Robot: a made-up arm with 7 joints.
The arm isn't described. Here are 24 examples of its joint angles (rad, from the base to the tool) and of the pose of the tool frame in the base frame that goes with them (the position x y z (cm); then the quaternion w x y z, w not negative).
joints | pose
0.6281 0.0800 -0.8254 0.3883 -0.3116 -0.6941 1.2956 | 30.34 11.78 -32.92 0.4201 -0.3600 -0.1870 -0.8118
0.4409 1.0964 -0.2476 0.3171 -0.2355 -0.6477 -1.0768 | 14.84 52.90 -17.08 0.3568 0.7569 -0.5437 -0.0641
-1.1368 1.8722 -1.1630 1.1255 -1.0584 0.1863 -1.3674 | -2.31 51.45 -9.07 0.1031 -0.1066 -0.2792 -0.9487
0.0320 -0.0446 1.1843 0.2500 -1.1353 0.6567 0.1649 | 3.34 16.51 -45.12 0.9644 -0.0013 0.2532 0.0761
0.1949 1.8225 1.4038 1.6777 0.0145 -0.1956 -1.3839 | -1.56 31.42 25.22 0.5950 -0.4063 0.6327 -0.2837
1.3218 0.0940 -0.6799 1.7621 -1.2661 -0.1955 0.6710 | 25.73 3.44 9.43 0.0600 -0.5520 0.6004 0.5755
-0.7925 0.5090 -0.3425 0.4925 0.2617 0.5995 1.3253 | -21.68 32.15 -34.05 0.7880 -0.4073 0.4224 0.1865
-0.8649 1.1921 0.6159 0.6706 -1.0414 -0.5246 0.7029 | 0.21 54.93 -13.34 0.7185 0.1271 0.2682 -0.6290
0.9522 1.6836 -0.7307 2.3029 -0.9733 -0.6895 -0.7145 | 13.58 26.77 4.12 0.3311 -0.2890 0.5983 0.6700
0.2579 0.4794 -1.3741 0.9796 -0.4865 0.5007 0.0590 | 13.43 16.15 -38.01 0.5921 0.2085 -0.1527 -0.7633
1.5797 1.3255 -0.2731 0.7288 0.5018 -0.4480 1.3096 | 13.26 52.30 13.12 0.4001 0.2681 -0.7757 -0.4079
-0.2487 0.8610 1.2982 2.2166 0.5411 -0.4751 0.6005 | 5.02 34.05 2.07 0.1165 0.3596 -0.8194 -0.4309
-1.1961 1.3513 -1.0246 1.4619 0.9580 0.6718 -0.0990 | -17.41 37.06 -18.10 0.7707 0.0024 0.5743 -0.2759
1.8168 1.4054 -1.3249 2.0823 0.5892 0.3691 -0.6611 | 17.83 26.31 8.92 0.3164 0.4267 -0.8325 -0.1573
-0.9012 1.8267 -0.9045 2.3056 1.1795 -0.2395 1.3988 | -0.86 28.28 -12.54 0.5070 -0.8403 0.1029 -0.1618
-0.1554 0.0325 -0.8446 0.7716 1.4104 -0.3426 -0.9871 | 3.05 4.61 -41.22 0.8907 0.1927 -0.0633 0.4068
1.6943 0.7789 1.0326 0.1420 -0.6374 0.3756 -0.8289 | 30.21 47.57 5.23 0.5439 0.3204 -0.4029 0.6627
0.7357 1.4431 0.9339 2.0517 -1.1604 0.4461 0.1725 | -0.33 31.60 16.29 0.0618 -0.9349 0.2833 -0.2046
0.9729 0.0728 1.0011 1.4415 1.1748 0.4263 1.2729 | 28.17 32.81 -6.06 0.1419 0.4508 0.8781 0.0747
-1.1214 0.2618 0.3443 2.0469 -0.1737 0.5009 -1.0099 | -5.21 23.92 -21.35 0.6940 0.6709 -0.2600 -0.0249
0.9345 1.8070 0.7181 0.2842 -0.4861 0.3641 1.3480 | -8.82 56.62 11.84 0.7898 0.2232 -0.5414 0.1824
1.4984 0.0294 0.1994 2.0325 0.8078 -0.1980 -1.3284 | 17.49 17.96 16.58 0.0272 0.4580 0.6725 -0.5807
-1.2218 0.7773 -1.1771 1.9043 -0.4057 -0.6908 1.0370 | -21.71 14.42 -15.72 0.2297 -0.8450 -0.2035 -0.4379
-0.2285 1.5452 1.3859 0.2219 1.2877 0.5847 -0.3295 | 1.53 59.15 2.96 0.4315 0.1256 -0.5162 0.7291
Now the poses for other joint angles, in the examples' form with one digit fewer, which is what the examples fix.
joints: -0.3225 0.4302 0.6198 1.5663 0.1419 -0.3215 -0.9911
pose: 9.9 35.2 -22.5 0.381 0.573 -0.634 0.353
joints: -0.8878 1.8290 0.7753 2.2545 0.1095 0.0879 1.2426
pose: 17.8 23.2 0.0 0.389 0.003 -0.065 -0.919
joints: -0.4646 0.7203 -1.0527 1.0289 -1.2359 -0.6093 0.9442
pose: -8.8 26.2 -36.8 0.127 -0.427 0.217 -0.869
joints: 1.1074 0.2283 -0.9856 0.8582 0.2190 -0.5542 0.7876
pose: 40.1 10.2 -10.5 0.321 -0.166 -0.624 -0.693
